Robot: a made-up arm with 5 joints.
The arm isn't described. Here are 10 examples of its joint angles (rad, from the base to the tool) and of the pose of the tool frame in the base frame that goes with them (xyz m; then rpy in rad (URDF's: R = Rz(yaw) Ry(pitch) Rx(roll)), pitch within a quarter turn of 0, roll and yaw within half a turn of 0).
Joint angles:
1: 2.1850 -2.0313 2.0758 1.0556 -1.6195
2: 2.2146 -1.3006 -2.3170 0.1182 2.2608
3: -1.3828 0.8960 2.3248 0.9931 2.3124
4: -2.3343 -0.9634 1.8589 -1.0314 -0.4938
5: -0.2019 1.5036 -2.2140 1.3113 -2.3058
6: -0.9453 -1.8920 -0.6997 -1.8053 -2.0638
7: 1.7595 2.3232 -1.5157 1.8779 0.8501
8: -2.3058 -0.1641 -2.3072 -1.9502 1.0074
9: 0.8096 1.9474 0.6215 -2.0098 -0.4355
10: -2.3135 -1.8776 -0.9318 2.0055 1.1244
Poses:
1: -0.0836 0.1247 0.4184 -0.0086 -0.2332 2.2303
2: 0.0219 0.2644 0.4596 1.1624 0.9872 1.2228
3: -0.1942 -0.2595 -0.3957 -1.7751 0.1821 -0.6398
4: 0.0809 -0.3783 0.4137 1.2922 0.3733 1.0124
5: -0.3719 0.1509 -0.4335 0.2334 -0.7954 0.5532
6: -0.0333 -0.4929 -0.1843 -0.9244 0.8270 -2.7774
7: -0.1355 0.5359 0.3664 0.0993 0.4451 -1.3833
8: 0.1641 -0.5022 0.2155 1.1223 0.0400 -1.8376
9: -0.2645 0.6498 0.1576 0.6998 -0.2769 -0.5076
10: -0.2073 -0.4779 0.2694 -1.3438 0.7312 0.5284
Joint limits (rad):
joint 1: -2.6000..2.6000
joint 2: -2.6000..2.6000
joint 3: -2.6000..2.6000
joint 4: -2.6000..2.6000
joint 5: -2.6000..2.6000
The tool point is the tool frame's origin. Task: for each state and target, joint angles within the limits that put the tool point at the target. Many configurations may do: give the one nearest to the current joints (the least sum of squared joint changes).
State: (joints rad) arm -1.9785 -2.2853 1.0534 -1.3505 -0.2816
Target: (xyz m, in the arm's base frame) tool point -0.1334 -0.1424 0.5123
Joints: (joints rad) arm -2.5398 -2.0313 0.9923 -1.3405 -0.2166
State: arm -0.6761 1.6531 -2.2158 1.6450 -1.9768
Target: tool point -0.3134 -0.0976 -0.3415
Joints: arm -0.4637 1.9412 -2.3810 1.1968 -1.7347
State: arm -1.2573 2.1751 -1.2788 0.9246 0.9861
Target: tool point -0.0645 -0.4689 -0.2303
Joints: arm -1.4735 2.0379 -0.9924 1.5705 0.7624
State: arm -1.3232 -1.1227 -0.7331 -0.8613 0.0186
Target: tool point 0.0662 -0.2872 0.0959
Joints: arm -1.7266 -1.4114 -0.9292 -0.8915 0.0644
